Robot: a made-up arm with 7 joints. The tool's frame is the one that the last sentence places.
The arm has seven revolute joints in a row. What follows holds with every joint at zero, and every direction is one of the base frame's.
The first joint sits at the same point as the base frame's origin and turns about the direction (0, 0.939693, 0.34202).
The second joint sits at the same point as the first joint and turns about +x.
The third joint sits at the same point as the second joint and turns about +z.
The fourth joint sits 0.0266 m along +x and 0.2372 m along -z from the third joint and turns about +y.
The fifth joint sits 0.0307 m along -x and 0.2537 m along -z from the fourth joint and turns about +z.
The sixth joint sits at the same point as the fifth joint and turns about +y.
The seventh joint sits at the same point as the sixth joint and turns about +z.
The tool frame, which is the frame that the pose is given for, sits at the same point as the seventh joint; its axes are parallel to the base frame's.
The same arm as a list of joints. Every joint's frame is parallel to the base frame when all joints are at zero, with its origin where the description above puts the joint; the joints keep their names.
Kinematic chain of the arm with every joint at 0, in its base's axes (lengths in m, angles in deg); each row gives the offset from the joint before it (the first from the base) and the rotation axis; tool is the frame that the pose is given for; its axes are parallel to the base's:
joint 1: xyz 0.0000 0.0000 0.0000 axis 0 0.9397 0.342
joint 2: xyz 0.0000 0.0000 0.0000 axis +x
joint 3: xyz 0.0000 0.0000 0.0000 axis +z
joint 4: xyz 0.0266 0.0000 -0.2372 axis +y
joint 5: xyz -0.0307 0.0000 -0.2537 axis +z
joint 6: xyz 0.0000 0.0000 0.0000 axis +y
joint 7: xyz 0.0000 0.0000 0.0000 axis +z
tool: xyz 0.0000 0.0000 0.0000

